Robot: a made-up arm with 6 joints. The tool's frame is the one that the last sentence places.
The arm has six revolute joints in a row. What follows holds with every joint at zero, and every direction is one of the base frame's. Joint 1 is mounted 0.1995 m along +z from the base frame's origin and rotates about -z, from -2.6 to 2.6 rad. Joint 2 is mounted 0.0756 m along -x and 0.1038 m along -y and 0.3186 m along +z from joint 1 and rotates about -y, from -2.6 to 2.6 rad. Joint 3 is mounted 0.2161 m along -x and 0.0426 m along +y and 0.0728 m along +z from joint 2 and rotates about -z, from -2.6 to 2.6 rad. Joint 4 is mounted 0.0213 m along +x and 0.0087 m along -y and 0.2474 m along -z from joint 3 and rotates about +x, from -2.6 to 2.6 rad. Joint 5 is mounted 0.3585 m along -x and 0.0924 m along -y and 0.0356 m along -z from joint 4 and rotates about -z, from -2.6 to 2.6 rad. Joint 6 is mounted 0.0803 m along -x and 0.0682 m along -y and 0.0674 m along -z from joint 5 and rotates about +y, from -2.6 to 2.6 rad. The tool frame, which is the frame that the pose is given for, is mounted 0.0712 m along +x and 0.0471 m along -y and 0.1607 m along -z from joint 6; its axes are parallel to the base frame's.
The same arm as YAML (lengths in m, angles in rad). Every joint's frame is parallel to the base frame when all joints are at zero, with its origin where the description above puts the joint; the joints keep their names.
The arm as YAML. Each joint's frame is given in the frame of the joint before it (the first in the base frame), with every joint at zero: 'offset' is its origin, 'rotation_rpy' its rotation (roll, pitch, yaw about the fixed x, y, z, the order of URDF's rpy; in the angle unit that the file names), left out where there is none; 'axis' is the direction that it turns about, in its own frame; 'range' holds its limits. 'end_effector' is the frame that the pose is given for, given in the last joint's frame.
length_unit: m
angle_unit: rad
chain:
  - id: joint 1
    offset: [0.0, 0.0, 0.1995]
    axis: [0.0, 0.0, -1.0]
    range: [-2.6, 2.6]
  - id: joint 2
    offset: [-0.0756, -0.1038, 0.3186]
    axis: [0.0, -1.0, 0.0]
    range: [-2.6, 2.6]
  - id: joint 3
    offset: [-0.2161, 0.0426, 0.0728]
    axis: [0.0, 0.0, -1.0]
    range: [-2.6, 2.6]
  - id: joint 4
    offset: [0.0213, -0.0087, -0.2474]
    axis: [1.0, 0.0, 0.0]
    range: [-2.6, 2.6]
  - id: joint 5
    offset: [-0.3585, -0.0924, -0.0356]
    axis: [0.0, 0.0, -1.0]
    range: [-2.6, 2.6]
  - id: joint 6
    offset: [-0.0803, -0.0682, -0.0674]
    axis: [0.0, 1.0, 0.0]
    range: [-2.6, 2.6]
end_effector:
  offset: [0.0712, -0.0471, -0.1607]

